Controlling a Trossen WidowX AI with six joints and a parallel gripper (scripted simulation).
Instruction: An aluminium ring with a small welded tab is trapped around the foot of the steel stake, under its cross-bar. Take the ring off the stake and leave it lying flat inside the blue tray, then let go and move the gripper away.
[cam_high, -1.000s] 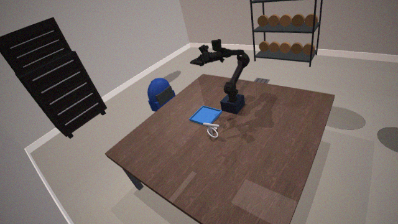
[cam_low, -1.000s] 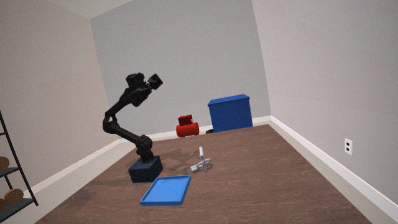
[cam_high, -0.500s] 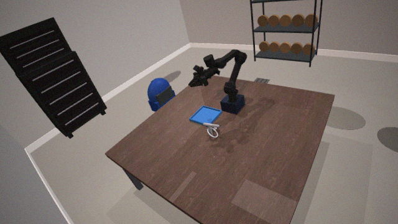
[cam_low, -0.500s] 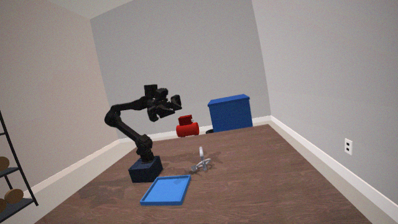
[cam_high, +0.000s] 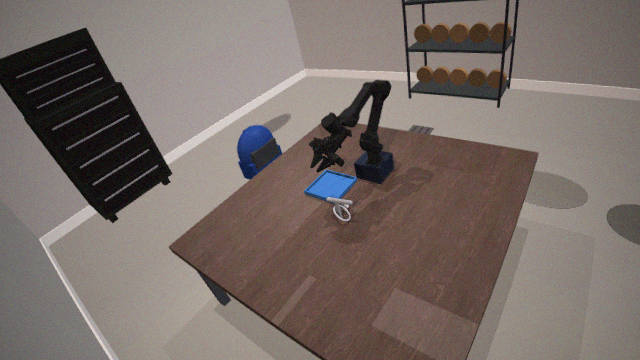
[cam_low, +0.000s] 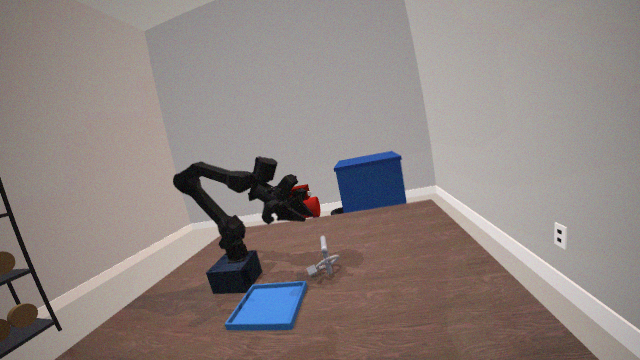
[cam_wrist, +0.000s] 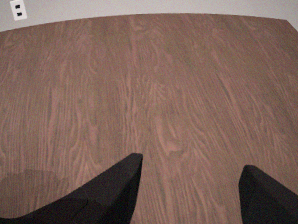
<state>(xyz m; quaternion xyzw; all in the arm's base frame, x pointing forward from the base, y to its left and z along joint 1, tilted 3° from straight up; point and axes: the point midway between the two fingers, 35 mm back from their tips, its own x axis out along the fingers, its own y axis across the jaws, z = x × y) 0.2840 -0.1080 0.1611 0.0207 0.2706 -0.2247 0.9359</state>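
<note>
My gripper tip is 1 cm short of the aluminium ring, 10 cm to the right of it and 20 cm above it. The rest, counted from my gripper tip: blue tray (17 cm behind, 6 cm to the right, 23 cm below).
</note>
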